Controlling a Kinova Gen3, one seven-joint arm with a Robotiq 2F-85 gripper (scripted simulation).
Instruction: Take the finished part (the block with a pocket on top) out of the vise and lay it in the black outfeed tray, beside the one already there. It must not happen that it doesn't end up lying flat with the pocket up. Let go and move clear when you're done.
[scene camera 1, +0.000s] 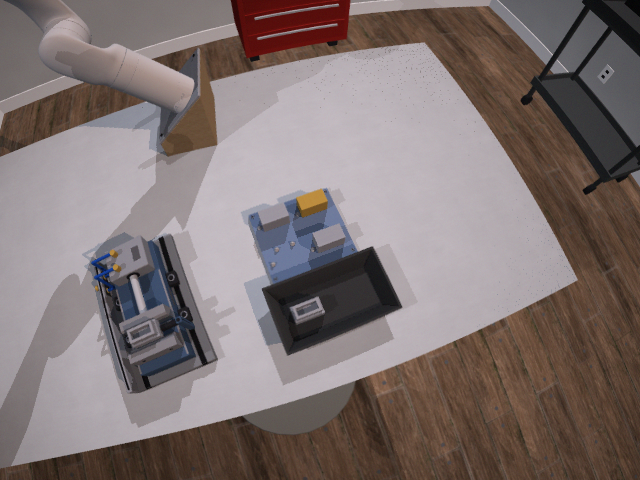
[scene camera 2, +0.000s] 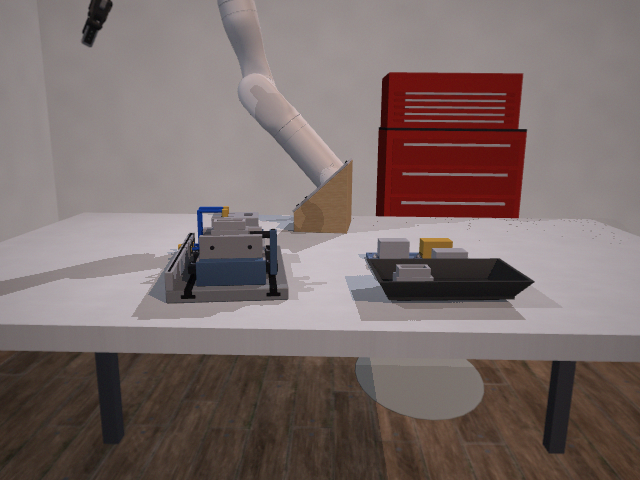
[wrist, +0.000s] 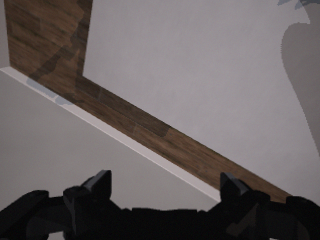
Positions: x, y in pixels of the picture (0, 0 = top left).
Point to my gripper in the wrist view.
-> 165, 183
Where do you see a blue fixture plate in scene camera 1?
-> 290, 261
